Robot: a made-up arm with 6 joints. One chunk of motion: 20 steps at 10 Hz.
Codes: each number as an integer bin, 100 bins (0 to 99) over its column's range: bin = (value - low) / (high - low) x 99, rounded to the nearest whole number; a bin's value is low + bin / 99 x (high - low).
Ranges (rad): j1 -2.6..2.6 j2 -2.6..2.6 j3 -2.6..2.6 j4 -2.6..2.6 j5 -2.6..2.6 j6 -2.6..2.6
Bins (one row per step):
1: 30 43 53 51 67 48
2: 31 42 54 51 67 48
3: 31 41 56 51 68 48
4: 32 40 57 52 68 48
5: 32 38 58 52 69 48
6: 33 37 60 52 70 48
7: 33 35 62 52 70 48
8: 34 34 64 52 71 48
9: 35 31 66 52 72 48
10: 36 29 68 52 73 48
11: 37 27 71 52 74 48
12: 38 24 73 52 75 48
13: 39 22 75 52 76 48
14: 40 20 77 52 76 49
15: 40 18 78 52 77 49
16: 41 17 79 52 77 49
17: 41 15 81 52 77 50
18: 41 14 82 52 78 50
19: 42 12 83 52 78 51
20: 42 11 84 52 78 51
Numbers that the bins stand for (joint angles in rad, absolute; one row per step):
1: -1.0242 -0.3414 0.1838 0.0788 0.9192 -0.0788
2: -0.9717 -0.3939 0.2364 0.0788 0.9192 -0.0788
3: -0.9717 -0.4465 0.3414 0.0788 0.9717 -0.0788
4: -0.9192 -0.4990 0.3939 0.1313 0.9717 -0.0788
5: -0.9192 -0.6040 0.4465 0.1313 1.0242 -0.0788
6: -0.8667 -0.6566 0.5515 0.1313 1.0768 -0.0788
7: -0.8667 -0.7616 0.6566 0.1313 1.0768 -0.0788
8: -0.8141 -0.8141 0.7616 0.1313 1.1293 -0.0788
9: -0.7616 -0.9717 0.8667 0.1313 1.1818 -0.0788
10: -0.7091 -1.0768 0.9717 0.1313 1.2343 -0.0788
11: -0.6566 -1.1818 1.1293 0.1313 1.2869 -0.0788
12: -0.6040 -1.3394 1.2343 0.1313 1.3394 -0.0788
13: -0.5515 -1.4444 1.3394 0.1313 1.3919 -0.0788
14: -0.4990 -1.5495 1.4444 0.1313 1.3919 -0.0263
15: -0.4990 -1.6545 1.4970 0.1313 1.4444 -0.0263
16: -0.4465 -1.7071 1.5495 0.1313 1.4444 -0.0263
17: -0.4465 -1.8121 1.6545 0.1313 1.4444 0.0263
18: -0.4465 -1.8646 1.7071 0.1313 1.4970 0.0263
19: -0.3939 -1.9697 1.7596 0.1313 1.4970 0.0788
20: -0.3939 -2.0222 1.8121 0.1313 1.4970 0.0788

